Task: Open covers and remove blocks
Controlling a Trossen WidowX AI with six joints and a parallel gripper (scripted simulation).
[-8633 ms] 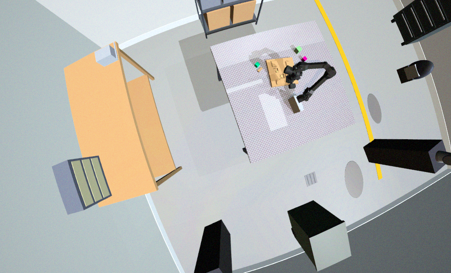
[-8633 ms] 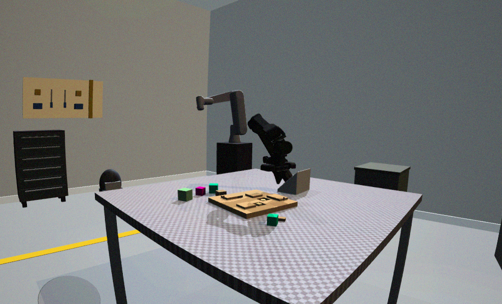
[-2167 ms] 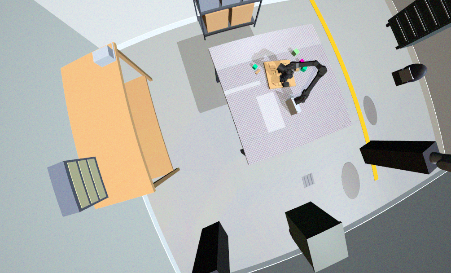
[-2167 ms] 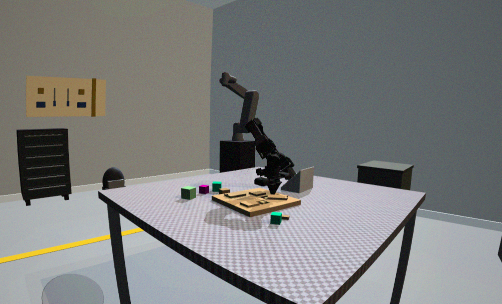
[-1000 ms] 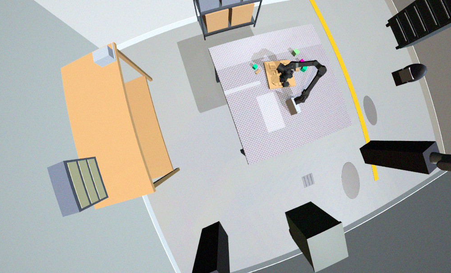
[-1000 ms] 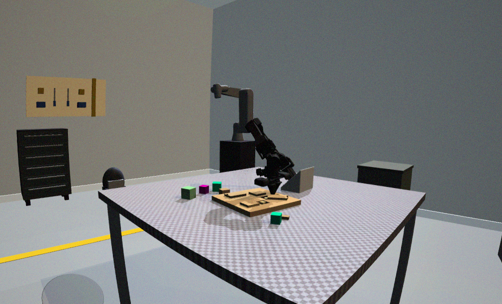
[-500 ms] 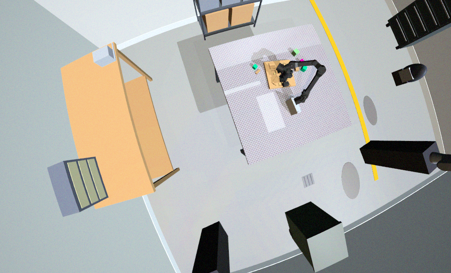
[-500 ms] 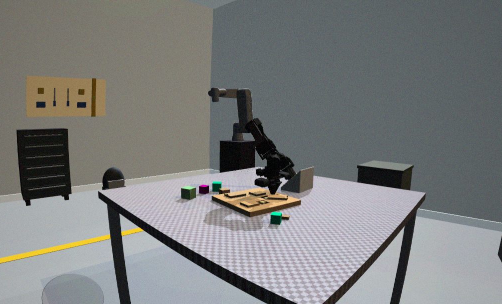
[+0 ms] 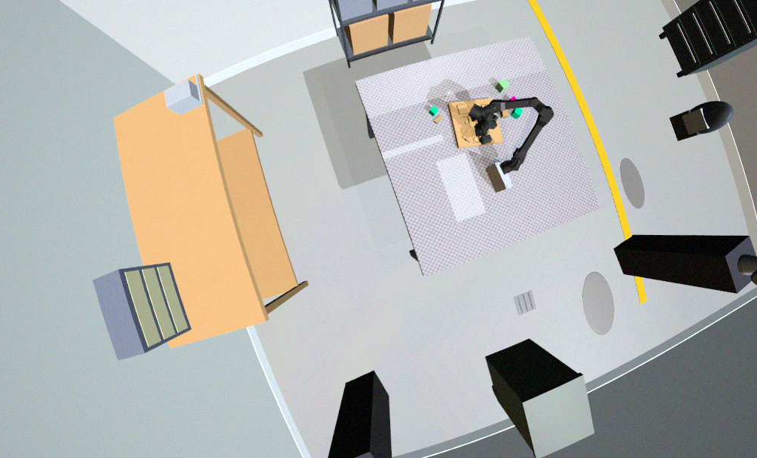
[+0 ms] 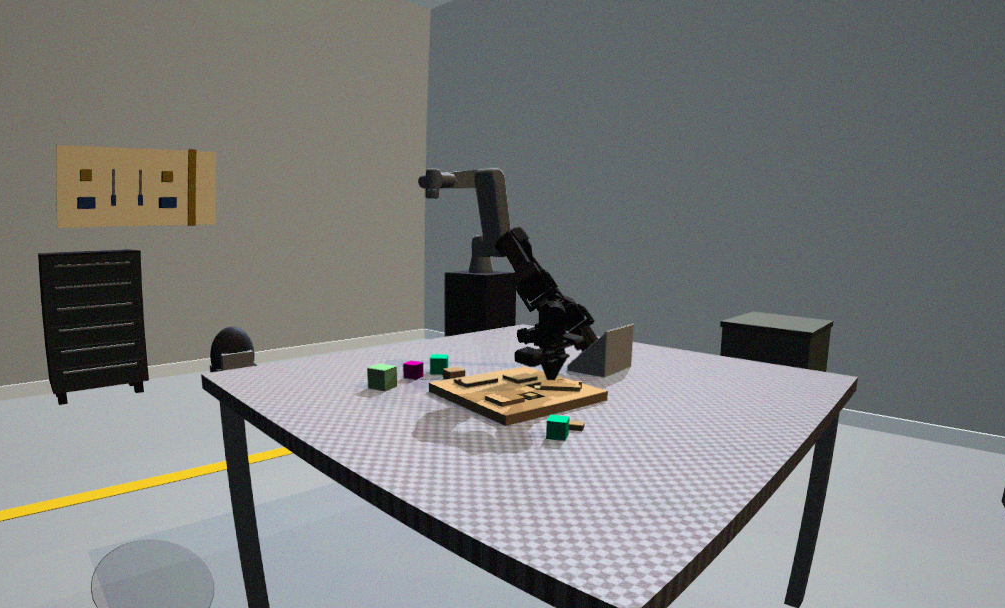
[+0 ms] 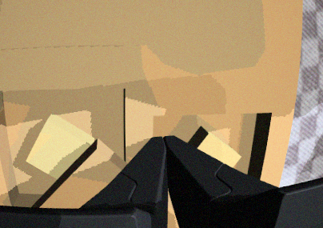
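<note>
Now: gripper tip 9 cm short of the puzzle board and 5 cm to the left of it. Round my gripper tip: magenta block: 35 cm to the right, 10 cm ahead; then light green block: 34 cm to the right, 22 cm ahead.
</note>
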